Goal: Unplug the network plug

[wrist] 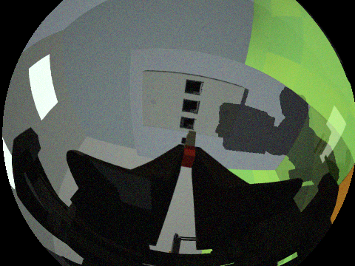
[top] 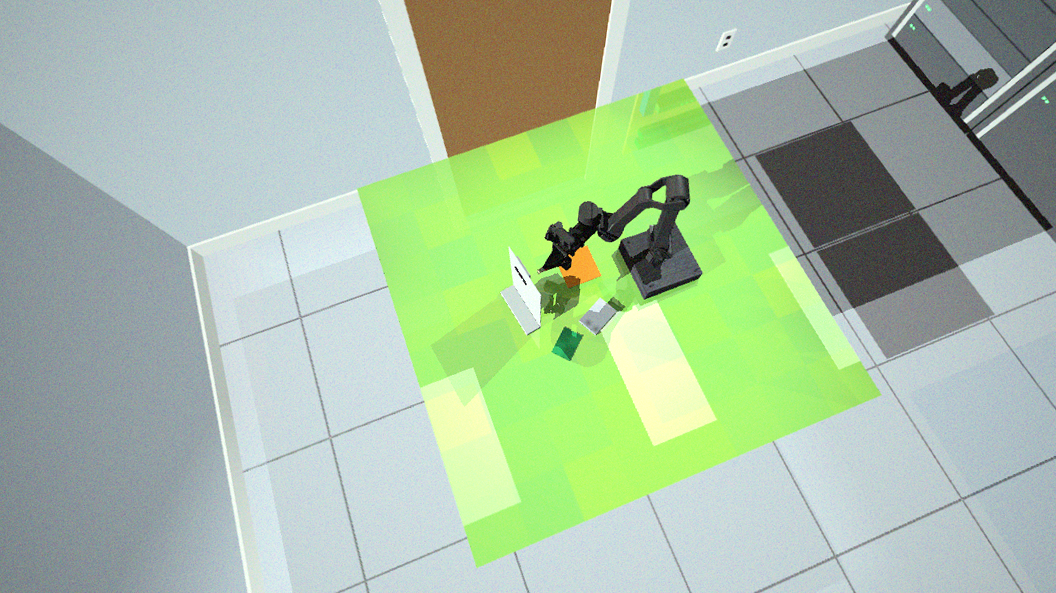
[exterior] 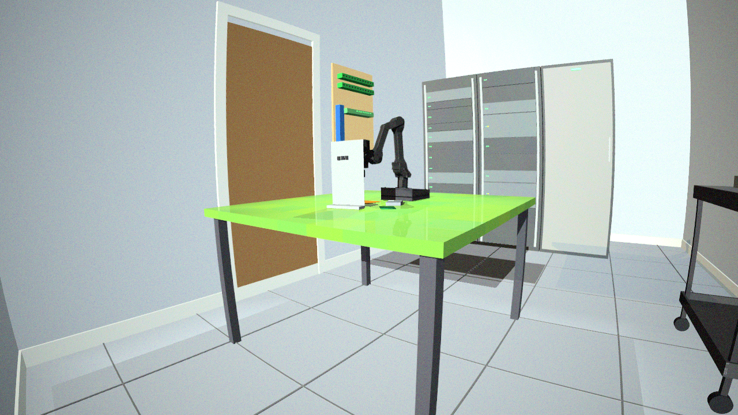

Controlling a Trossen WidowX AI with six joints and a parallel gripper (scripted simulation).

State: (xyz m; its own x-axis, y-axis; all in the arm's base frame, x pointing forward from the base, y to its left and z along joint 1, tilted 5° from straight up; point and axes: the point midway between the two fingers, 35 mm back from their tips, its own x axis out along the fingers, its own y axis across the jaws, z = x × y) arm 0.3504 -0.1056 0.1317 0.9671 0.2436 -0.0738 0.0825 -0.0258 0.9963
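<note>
Right now the orange marked square is 22 cm below my gripper tip, 15 cm behind it and 2 cm to the right of it. The rest, counted from my gripper tip: white upright panel (8 cm below, 7 cm ahead, 1 cm to the right); dark green card (22 cm below, 18 cm to the left, 2 cm ahead); network plug (right at my gripper tip).
</note>
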